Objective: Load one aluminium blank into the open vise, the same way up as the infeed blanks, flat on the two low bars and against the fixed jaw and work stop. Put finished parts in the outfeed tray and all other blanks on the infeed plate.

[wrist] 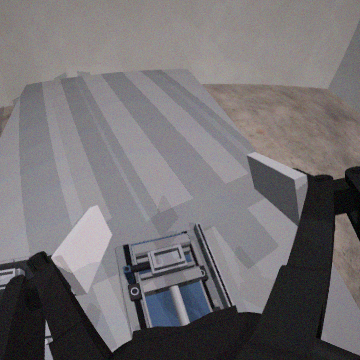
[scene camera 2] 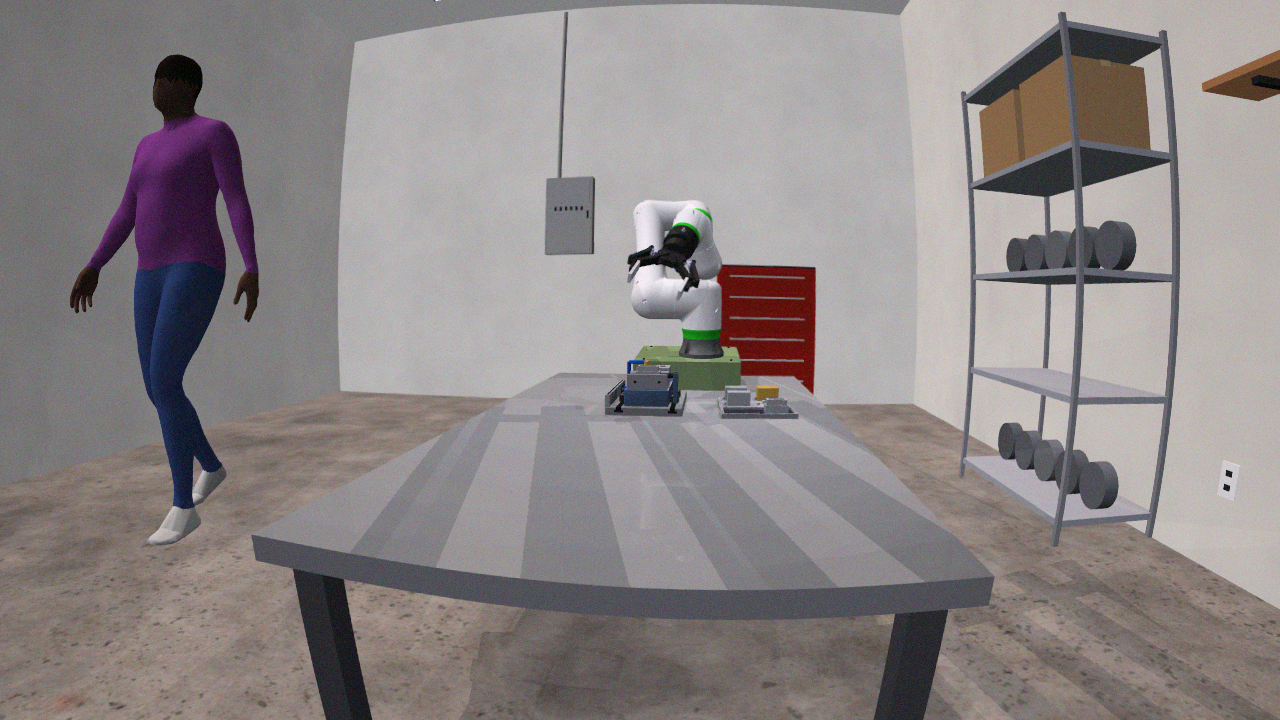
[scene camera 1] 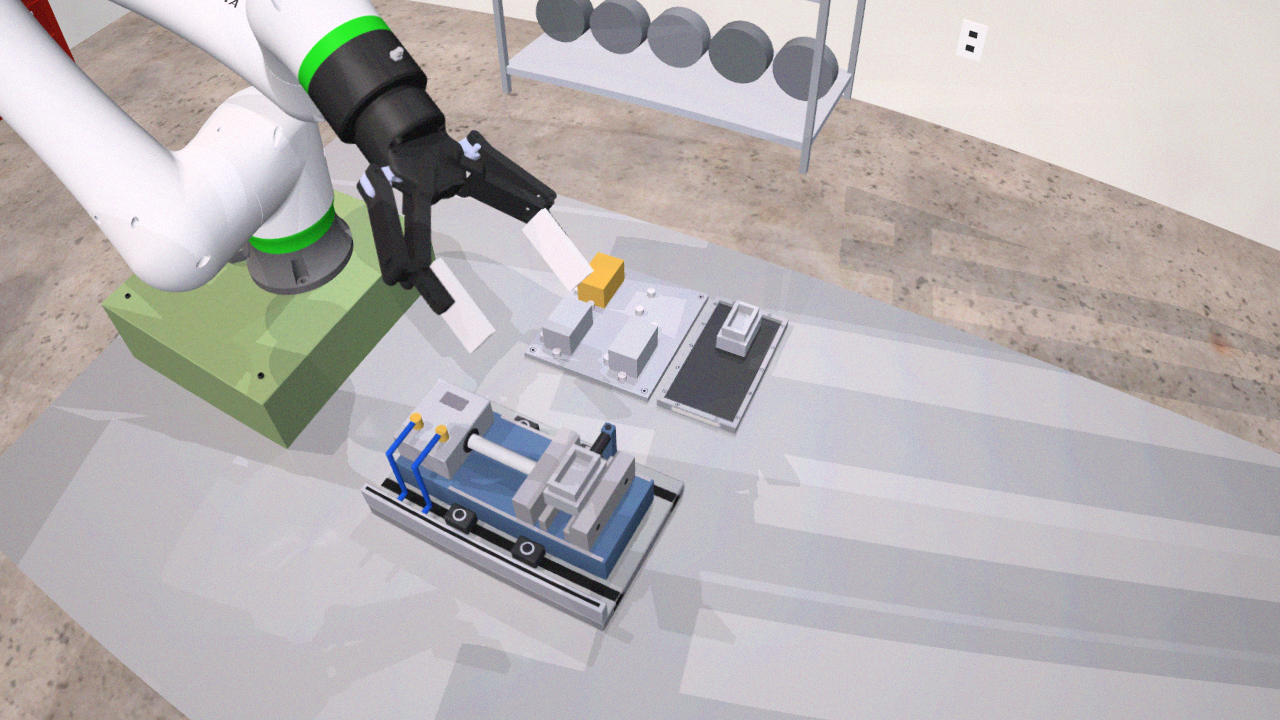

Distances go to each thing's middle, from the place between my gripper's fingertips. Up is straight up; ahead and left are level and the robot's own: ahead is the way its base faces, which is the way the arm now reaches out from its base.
The infeed plate (scene camera 1: 675, 308) is 60 mm behind my hand, 270 mm to the left of it and 310 mm below it. Also, from my hand: dark outfeed tray (scene camera 1: 711, 382) (90 mm ahead, 270 mm to the left, 310 mm below); brass blank (scene camera 1: 600, 286) (100 mm behind, 320 mm to the left, 290 mm below).
